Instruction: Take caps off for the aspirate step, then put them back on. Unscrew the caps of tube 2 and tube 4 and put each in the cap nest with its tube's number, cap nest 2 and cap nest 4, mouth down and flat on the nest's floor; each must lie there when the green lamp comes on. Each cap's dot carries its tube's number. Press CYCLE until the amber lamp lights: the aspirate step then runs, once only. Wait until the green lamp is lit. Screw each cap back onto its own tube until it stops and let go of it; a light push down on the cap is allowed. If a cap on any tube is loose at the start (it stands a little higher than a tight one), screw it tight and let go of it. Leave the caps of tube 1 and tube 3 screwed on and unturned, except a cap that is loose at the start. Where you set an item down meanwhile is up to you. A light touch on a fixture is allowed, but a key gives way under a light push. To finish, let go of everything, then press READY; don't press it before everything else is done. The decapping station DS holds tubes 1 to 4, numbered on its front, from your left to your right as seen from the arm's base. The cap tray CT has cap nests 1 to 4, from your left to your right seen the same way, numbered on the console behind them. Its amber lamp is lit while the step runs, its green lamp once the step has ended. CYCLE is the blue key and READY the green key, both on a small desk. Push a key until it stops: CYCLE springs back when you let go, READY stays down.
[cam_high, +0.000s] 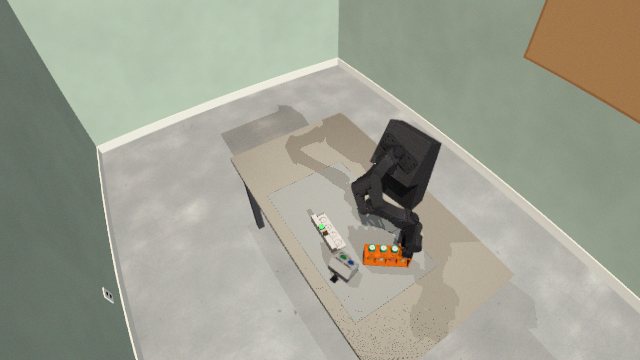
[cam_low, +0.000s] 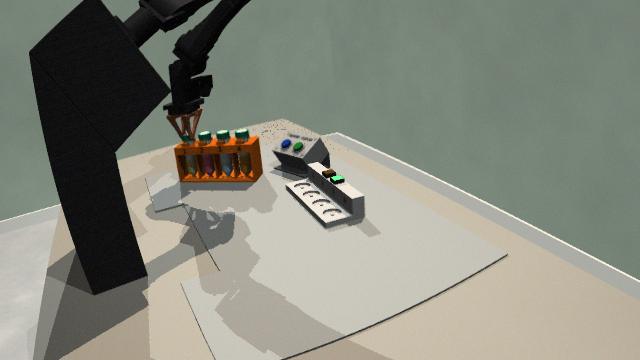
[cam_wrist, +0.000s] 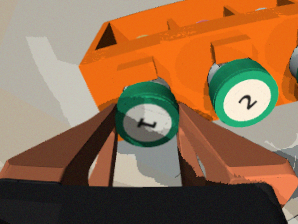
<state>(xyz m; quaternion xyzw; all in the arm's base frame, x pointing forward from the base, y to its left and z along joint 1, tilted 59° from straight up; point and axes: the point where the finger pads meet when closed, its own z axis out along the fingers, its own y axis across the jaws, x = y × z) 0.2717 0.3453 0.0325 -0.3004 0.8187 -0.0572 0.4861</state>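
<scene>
The cap 1 is right at my hand. From my hand the other things lie so: green ready key (280 mm ahead, 80 mm to the right, 50 mm below); then blue cycle key (250 mm ahead, 50 mm below, 40 mm to the right).
</scene>
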